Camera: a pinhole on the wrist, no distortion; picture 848 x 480 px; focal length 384.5 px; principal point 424.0 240.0 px. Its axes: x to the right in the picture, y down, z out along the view. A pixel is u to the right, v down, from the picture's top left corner.
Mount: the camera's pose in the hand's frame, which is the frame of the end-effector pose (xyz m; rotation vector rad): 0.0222 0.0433 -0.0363 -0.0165 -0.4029 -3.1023
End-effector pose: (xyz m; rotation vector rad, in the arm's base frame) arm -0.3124 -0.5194 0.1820 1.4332 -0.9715 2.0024
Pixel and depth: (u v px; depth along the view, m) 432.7 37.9 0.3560
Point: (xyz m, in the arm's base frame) -0.3929 -0.9198 0.1631
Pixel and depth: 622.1 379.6 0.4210
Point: -0.0049 -0.8382 0.0843
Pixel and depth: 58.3 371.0 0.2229
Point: -0.2951 -0.6939 0.4366
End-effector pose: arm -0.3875 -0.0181 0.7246 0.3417 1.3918 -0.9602
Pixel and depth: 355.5 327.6 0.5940
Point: 0.0287 -0.4362 0.6949
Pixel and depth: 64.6 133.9 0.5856
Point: 0.1345 -0.3590 0.1791
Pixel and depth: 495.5 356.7 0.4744
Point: -0.0549 -0.3102 0.8658
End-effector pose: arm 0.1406 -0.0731 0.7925 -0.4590 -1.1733 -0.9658
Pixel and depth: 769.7 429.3 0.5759
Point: -0.3023 0.5159 0.5465
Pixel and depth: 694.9 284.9 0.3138
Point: 0.0414 0.2577 0.7277
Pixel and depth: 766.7 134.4 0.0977
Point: 0.1838 0.0414 0.7679
